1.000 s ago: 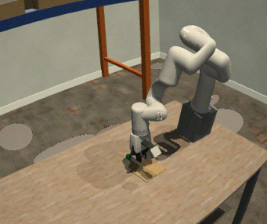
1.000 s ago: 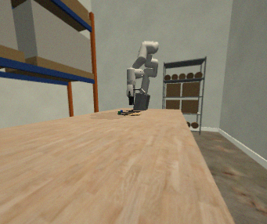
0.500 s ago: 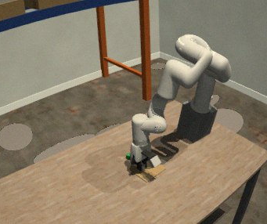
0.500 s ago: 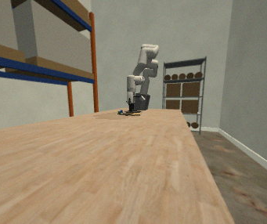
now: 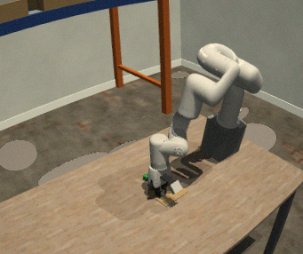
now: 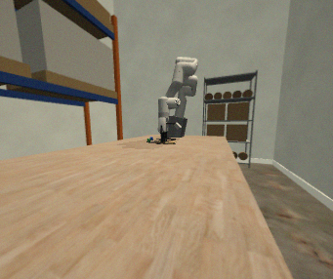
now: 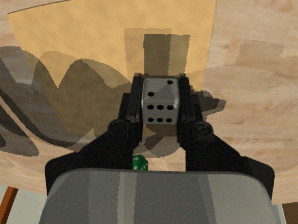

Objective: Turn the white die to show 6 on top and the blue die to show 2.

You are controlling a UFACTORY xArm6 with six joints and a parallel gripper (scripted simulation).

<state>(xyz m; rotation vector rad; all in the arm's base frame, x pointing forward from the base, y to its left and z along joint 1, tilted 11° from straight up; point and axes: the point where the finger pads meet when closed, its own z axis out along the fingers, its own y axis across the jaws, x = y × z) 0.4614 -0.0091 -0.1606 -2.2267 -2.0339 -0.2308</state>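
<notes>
Right now my hand is 10 mm above the white die. From my hand the other things lie so: blue die (150 mm behind, 150 mm to the right, 20 mm below); then green die (40 mm behind, 130 mm to the right, 20 mm below); then tan mat (40 mm behind, 30 mm below).
</notes>
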